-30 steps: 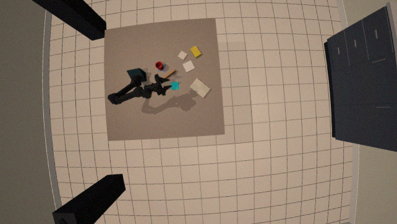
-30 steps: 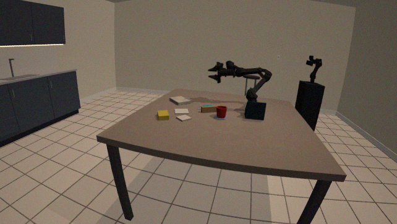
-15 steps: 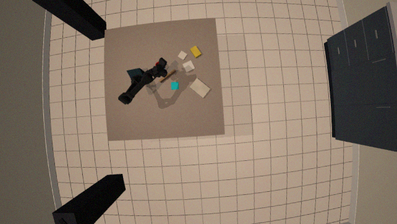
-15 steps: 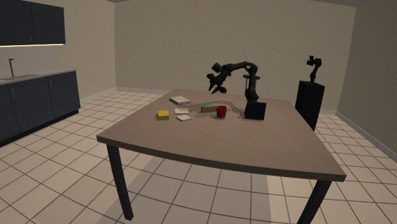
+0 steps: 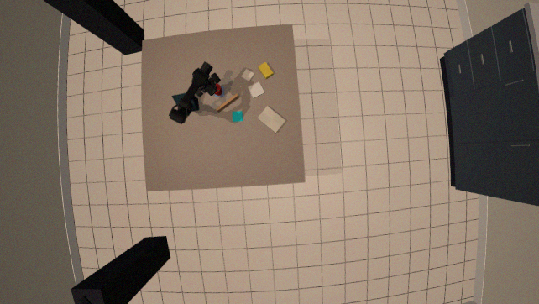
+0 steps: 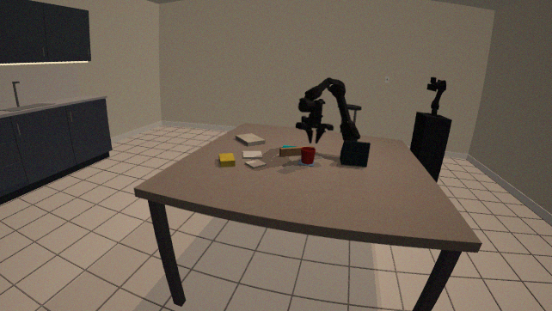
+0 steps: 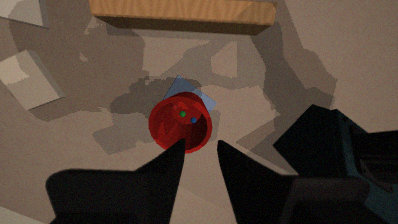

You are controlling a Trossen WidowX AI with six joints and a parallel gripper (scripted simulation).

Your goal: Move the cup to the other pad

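Right now my gripper tip is 2 cm short of the red cup, 1 cm to the right of it and 6 cm above it. Round my gripper tip: wooden block (8 cm ahead, 10 cm to the right, 9 cm below); then yellow block (41 cm ahead, 12 cm to the left, 9 cm below); then teal pad (14 cm ahead, 20 cm to the right, 11 cm below).
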